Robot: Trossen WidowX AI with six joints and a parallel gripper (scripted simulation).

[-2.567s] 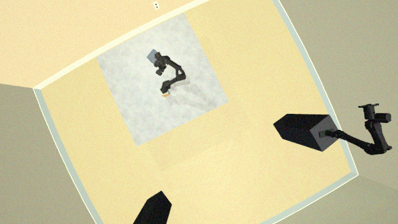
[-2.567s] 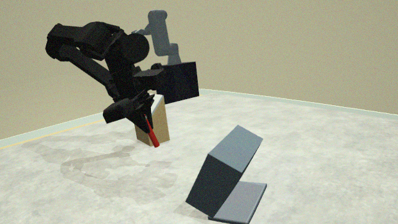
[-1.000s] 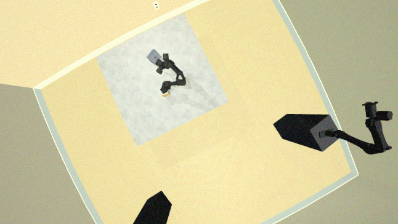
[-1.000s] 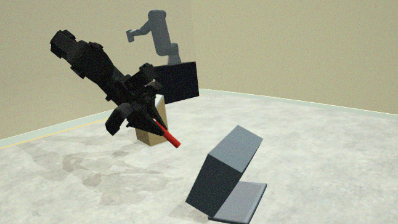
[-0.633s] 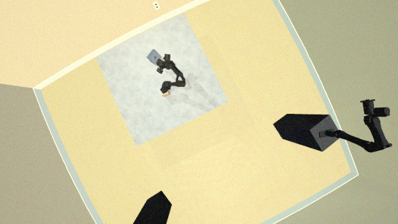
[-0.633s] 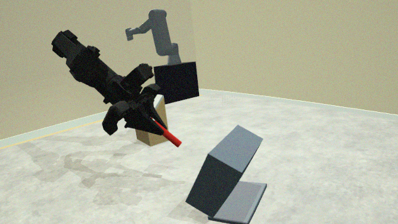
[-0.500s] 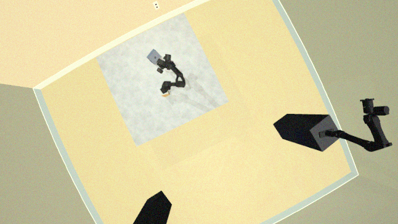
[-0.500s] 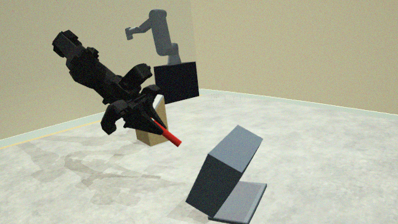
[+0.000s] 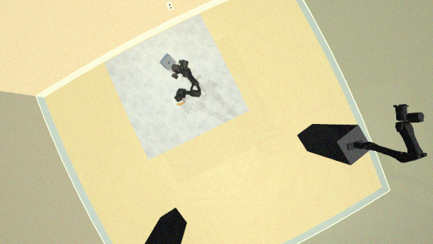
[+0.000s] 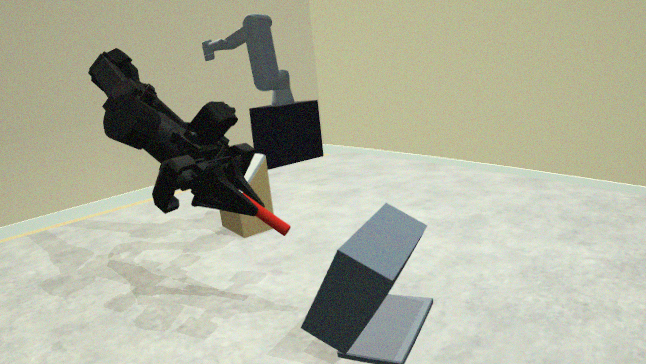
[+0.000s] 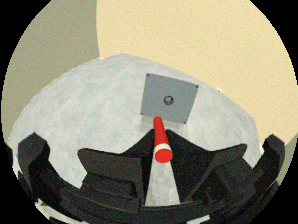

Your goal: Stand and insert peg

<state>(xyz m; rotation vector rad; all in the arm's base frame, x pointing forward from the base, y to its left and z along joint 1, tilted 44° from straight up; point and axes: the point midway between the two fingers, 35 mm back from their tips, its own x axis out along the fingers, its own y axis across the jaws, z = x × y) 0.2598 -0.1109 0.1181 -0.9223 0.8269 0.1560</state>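
Now: the grey sloped panel 140 mm ahead of my gripper tip, 60 mm below it and 20 mm to the left of it. Round my gripper tip: red peg: 10 mm to the right, 10 mm behind, 10 mm above; flat base plate: 160 mm ahead, 120 mm below, 30 mm to the left.
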